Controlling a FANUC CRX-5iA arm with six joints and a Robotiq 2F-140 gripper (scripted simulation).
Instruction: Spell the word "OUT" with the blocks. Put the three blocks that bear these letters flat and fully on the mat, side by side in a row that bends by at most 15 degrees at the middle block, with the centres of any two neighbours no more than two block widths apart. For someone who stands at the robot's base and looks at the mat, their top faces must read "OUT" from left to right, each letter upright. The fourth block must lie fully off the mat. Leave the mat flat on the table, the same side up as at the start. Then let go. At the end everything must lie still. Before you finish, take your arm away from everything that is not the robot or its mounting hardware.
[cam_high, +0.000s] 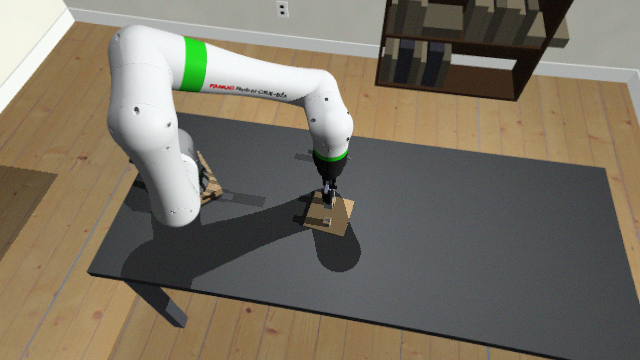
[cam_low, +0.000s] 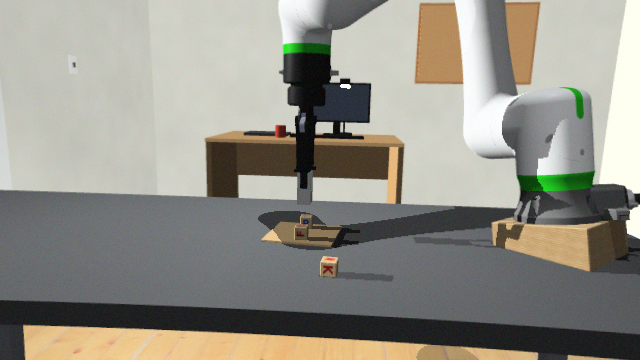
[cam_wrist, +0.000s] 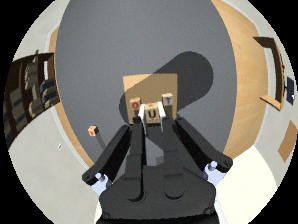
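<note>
My gripper is now 100 mm above the tan mat.
</note>
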